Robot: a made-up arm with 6 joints.
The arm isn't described. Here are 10 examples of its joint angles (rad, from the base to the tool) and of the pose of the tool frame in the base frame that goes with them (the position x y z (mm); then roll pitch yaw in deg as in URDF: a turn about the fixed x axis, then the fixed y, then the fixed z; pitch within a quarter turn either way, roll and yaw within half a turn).
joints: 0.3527 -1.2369 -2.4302 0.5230 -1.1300 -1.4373
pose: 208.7 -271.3 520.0 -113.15 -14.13 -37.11
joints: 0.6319 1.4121 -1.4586 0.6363 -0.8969 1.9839
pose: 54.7 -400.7 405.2 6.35 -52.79 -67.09
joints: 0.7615 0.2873 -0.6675 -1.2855 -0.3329 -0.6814
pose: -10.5 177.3 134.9 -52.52 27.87 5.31
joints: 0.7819 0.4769 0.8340 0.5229 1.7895 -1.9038
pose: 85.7 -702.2 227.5 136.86 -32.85 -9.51
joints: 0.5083 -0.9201 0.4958 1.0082 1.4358 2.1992
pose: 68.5 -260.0 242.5 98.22 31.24 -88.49
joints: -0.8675 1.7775 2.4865 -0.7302 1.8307 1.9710
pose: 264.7 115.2 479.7 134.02 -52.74 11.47
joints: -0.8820 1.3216 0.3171 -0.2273 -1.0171 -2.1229
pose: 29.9 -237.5 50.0 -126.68 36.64 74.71
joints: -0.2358 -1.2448 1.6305 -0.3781 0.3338 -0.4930
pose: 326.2 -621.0 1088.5 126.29 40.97 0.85
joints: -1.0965 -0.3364 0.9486 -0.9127 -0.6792 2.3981
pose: -97.7 -250.1 909.4 170.49 -39.34 165.12
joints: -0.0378 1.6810 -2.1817 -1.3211 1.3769 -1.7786
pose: 218.0 -781.7 963.8 2.95 17.96 -119.90
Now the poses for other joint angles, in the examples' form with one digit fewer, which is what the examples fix.
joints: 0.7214 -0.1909 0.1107 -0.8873 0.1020 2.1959
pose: 385 129 504 135.4 8.8 18.7
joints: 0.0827 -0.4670 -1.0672 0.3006 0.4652 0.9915
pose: 309 -342 442 10.3 -36.6 -41.8
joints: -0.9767 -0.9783 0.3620 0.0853 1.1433 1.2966
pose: 193 101 658 101.8 15.8 7.1
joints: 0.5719 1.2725 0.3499 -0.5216 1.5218 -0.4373
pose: 390 -481 -65 -142.0 -24.0 72.7
